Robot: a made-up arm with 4 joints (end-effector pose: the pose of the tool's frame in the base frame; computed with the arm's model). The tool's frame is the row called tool.
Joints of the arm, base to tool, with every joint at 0 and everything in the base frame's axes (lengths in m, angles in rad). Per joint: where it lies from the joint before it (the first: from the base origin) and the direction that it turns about. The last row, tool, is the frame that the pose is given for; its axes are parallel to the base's.
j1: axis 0 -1 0 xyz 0.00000 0.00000 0.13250
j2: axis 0 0 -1 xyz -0.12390 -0.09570 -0.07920
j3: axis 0 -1 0 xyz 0.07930 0.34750 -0.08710
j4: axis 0 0 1 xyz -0.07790 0.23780 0.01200
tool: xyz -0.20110 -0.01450 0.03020
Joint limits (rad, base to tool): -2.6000..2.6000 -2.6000..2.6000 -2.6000..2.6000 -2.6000..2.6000
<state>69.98 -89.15 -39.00 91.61</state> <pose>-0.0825 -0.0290 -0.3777 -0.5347 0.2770 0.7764 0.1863</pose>
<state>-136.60 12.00 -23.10 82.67</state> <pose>-0.0414 0.2770 0.2207 0.5809 0.7928 0.0727 0.1694</pose>
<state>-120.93 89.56 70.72 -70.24</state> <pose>-0.5917 -0.0766 -0.2656 -0.7464 -0.1568 -0.3113 0.5669</pose>
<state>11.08 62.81 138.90 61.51</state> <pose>0.3650 -0.0660 -0.1058 -0.8237 -0.4691 -0.0839 0.3071</pose>
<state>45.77 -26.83 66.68 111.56</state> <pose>-0.0850 0.2844 -0.1568 -0.6449 -0.4895 0.5755 0.1155</pose>
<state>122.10 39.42 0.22 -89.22</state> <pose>-0.0874 0.5218 0.5061 0.7890 -0.3800 -0.4355 0.2082</pose>
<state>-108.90 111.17 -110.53 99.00</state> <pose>-0.2050 -0.3575 -0.0001 0.4122 0.3366 -0.6807 0.5034</pose>
